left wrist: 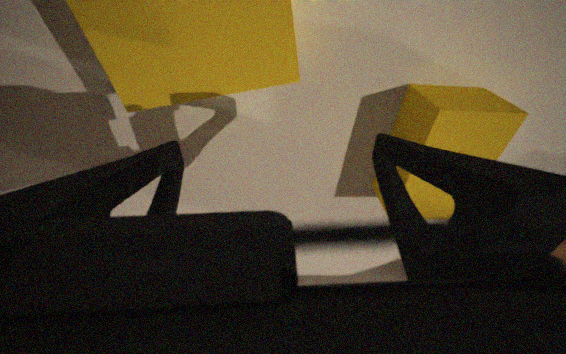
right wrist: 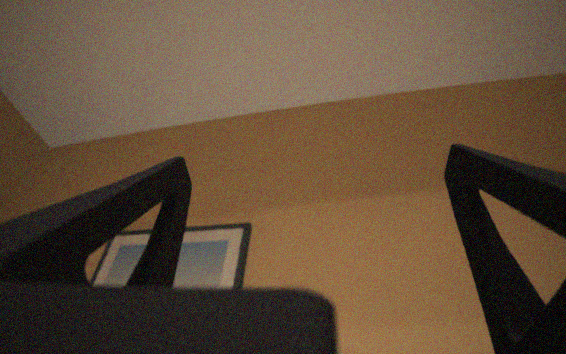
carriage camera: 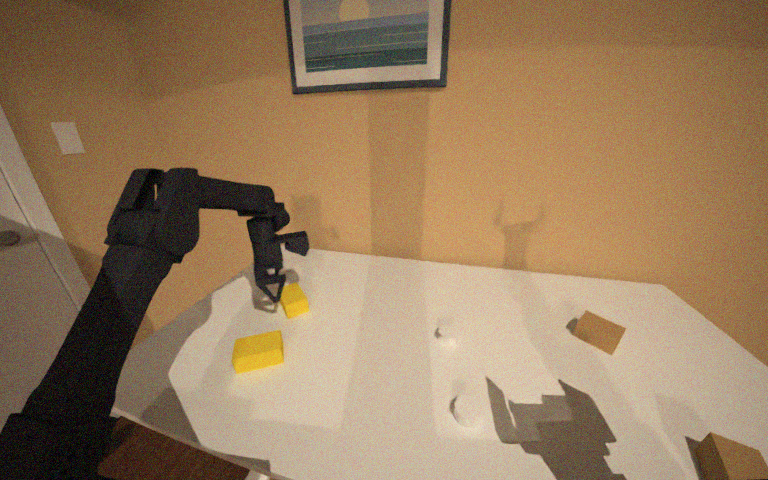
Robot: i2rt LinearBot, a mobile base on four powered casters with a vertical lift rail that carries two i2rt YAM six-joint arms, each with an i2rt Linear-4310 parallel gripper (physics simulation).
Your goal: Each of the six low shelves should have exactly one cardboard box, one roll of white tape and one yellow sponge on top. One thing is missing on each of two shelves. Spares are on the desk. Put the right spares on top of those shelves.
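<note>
Two yellow sponges lie at the left of the white desk [carriage camera: 390, 350] in the carriage view. The farther sponge [carriage camera: 294, 301] [left wrist: 200, 50] is large at the top left of the left wrist view. The nearer sponge [carriage camera: 257, 352] [left wrist: 465, 130] shows partly behind a finger there. My left gripper [carriage camera: 272, 291] [left wrist: 278, 148] is open and empty, pointing down just left of the farther sponge. Two pale tape rolls [carriage camera: 447, 335] [carriage camera: 468, 408] lie mid-desk, faint against the white. Two cardboard boxes [carriage camera: 600, 332] [carriage camera: 730, 459] lie at the right. My right gripper [right wrist: 315, 165] is open and empty, facing wall and ceiling. The shelves do not show.
An orange wall [carriage camera: 623, 169] stands behind the desk, with a framed picture [carriage camera: 368, 87] [right wrist: 244, 255] on it. A door [carriage camera: 28, 294] is at the far left. Brown floor [carriage camera: 169, 452] shows below the desk's near left edge. A dark arm-shaped shadow falls across the near right part of the desk.
</note>
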